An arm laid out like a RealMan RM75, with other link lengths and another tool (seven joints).
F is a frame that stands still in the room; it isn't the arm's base.
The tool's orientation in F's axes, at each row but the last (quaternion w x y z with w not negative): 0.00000, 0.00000, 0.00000, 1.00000; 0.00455, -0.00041, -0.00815, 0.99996; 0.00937, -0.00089, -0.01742, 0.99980; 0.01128, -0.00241, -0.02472, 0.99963; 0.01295, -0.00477, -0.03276, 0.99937; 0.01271, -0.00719, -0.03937, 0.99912; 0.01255, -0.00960, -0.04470, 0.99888; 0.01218, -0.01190, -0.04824, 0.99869; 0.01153, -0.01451, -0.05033, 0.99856; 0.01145, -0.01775, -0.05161, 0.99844
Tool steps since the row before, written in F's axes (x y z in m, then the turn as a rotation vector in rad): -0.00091, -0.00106, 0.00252, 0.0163, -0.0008, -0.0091; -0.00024, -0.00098, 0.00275, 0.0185, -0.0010, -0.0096; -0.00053, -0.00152, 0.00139, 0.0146, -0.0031, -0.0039; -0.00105, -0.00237, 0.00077, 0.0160, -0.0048, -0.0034; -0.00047, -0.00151, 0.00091, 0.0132, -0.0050, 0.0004; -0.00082, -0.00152, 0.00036, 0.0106, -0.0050, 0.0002; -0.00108, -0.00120, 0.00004, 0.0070, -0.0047, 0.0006; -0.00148, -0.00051, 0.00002, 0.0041, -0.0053, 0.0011; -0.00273, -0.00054, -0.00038, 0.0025, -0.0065, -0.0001; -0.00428, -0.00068, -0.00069, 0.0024, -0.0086, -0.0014
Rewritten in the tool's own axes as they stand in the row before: 0.00091, 0.00106, 0.00252, -0.0163, 0.0008, -0.0091; 0.00023, 0.00094, 0.00277, -0.0185, 0.0010, -0.0096; 0.00050, 0.00148, 0.00144, -0.0146, 0.0030, -0.0038; 0.00099, 0.00235, 0.00089, -0.0161, 0.0046, -0.0032; 0.00042, 0.00146, 0.00101, -0.0133, 0.0046, 0.0006; 0.00078, 0.00151, 0.00049, -0.0107, 0.0047, 0.0004; 0.00105, 0.00122, 0.00017, -0.0071, 0.0045, 0.0009; 0.00147, 0.00054, 0.00011, -0.0043, 0.0051, 0.0015; 0.00273, 0.00063, -0.00024, -0.0027, 0.0064, 0.0005; 0.00428, 0.00084, -0.00046, -0.0026, 0.0086, -0.0006
